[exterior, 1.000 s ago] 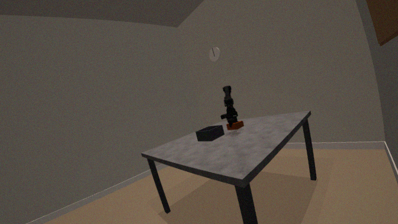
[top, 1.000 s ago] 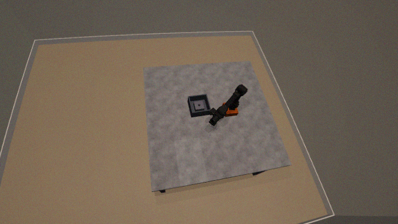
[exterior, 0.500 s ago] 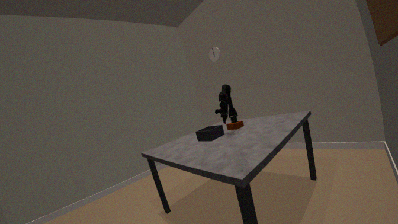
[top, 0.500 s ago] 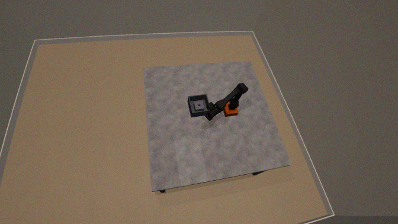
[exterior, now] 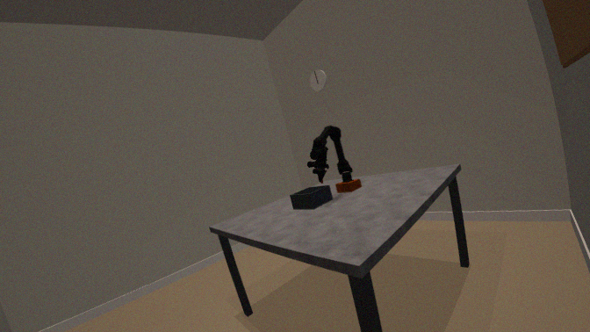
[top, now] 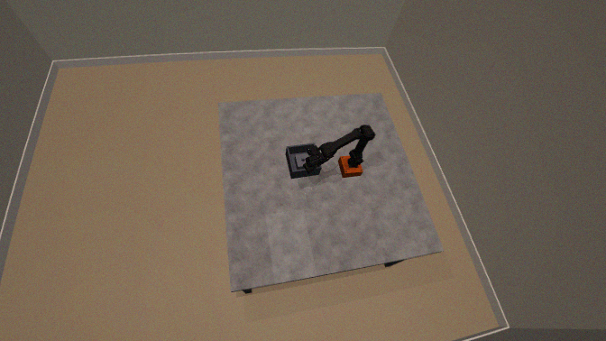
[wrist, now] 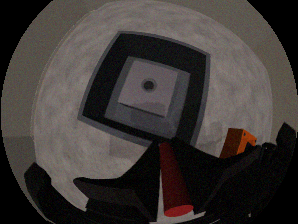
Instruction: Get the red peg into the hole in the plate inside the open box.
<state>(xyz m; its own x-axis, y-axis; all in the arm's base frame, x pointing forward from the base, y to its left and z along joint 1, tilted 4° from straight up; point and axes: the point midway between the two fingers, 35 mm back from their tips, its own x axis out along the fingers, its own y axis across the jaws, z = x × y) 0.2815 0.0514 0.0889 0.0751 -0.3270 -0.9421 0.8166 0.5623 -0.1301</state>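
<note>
My gripper tip is 110 mm above the dark box, 70 mm to the left of it and 50 mm short of it. Also, from my gripper tip: red peg 30 mm above, 10 mm to the left, 10 mm behind.
</note>
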